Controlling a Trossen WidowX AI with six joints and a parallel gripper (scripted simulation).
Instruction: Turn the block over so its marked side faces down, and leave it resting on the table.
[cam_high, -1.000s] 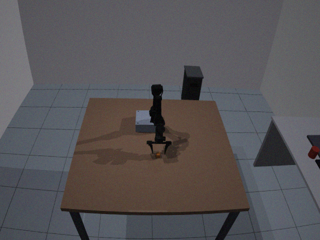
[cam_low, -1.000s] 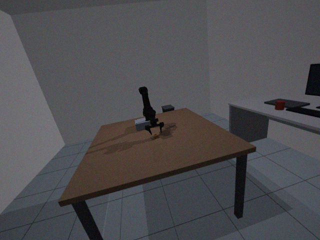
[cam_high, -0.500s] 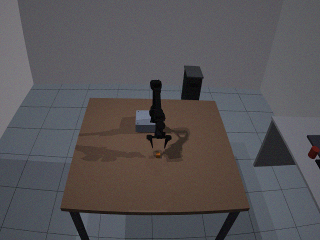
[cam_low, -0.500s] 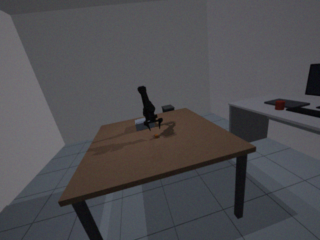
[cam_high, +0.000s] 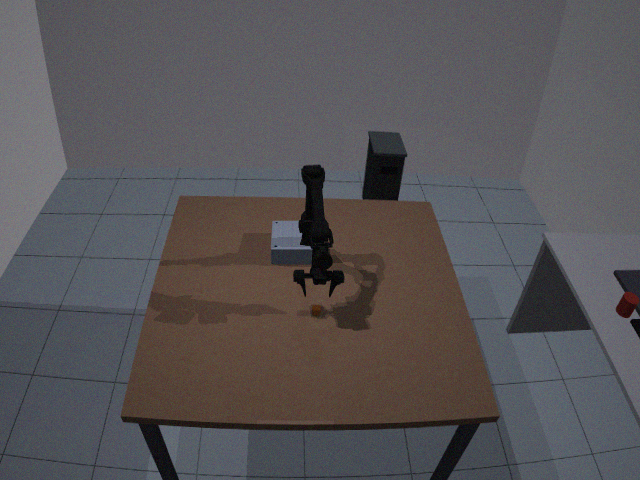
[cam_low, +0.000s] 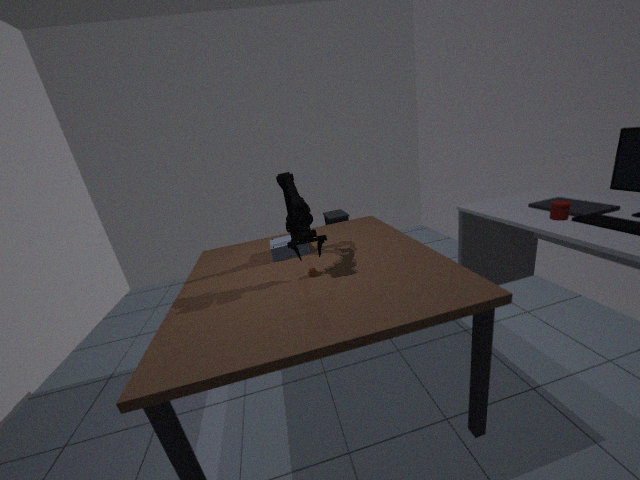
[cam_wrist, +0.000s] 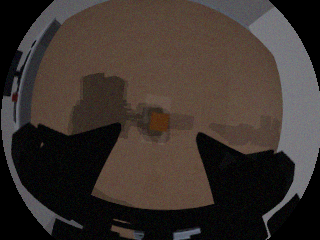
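Now: the small orange block 70 mm below my gripper tip.
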